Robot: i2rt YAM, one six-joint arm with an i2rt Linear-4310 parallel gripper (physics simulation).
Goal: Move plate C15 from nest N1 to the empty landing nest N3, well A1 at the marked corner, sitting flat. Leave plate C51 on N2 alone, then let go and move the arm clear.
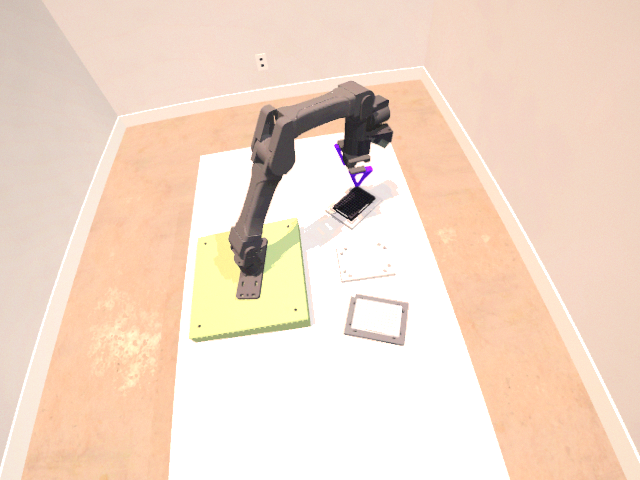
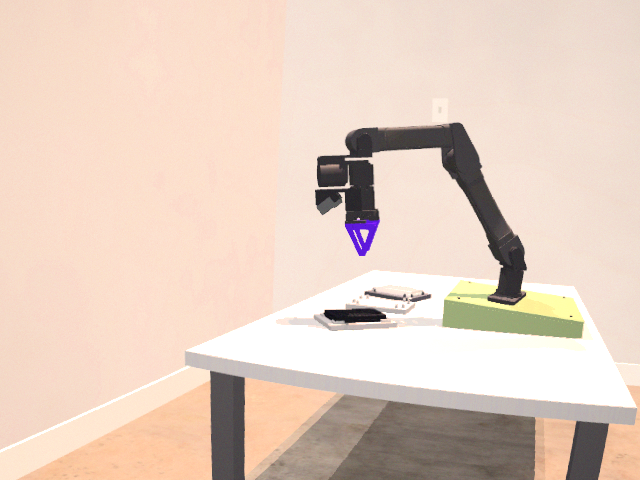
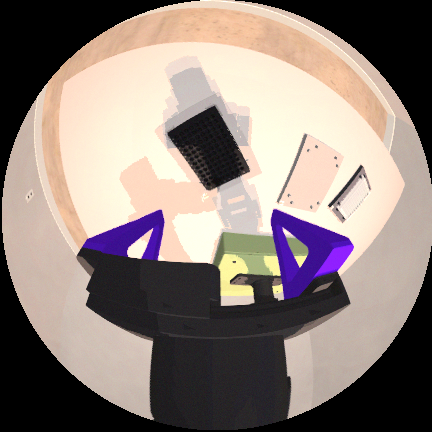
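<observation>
A black well plate lies on a light nest, set at an angle on the table. A white plate sits in a grey nest. Between them is the empty white nest with small pegs. Plate and nest labels and the marked corner are not readable. My gripper is open and empty, fingers pointing down, well above the table near the black plate.
The arm's base stands on a yellow-green block beside the nests. The white table carries everything; its edge runs beyond the nests. The arm's shadow falls around the black plate.
</observation>
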